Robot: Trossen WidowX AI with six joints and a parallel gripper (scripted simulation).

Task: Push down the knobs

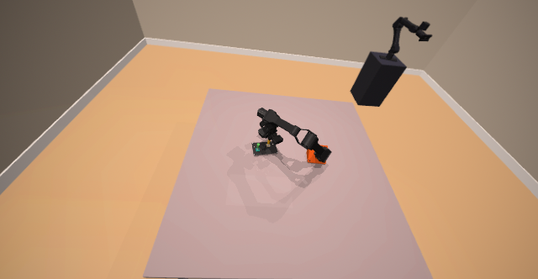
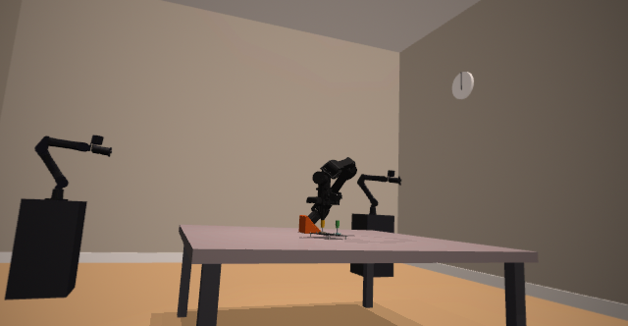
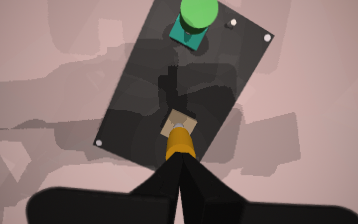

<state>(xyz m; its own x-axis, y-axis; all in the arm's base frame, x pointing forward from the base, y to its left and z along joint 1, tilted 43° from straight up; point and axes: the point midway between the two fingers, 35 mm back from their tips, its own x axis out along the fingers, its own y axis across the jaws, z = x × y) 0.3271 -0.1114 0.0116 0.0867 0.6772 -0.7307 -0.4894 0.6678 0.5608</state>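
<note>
Now: the green knob 70 mm ahead of my gripper tip, 40 mm to the left of it and 20 mm below it. Also, from my gripper tip: orange knob: 20 mm below.
</note>
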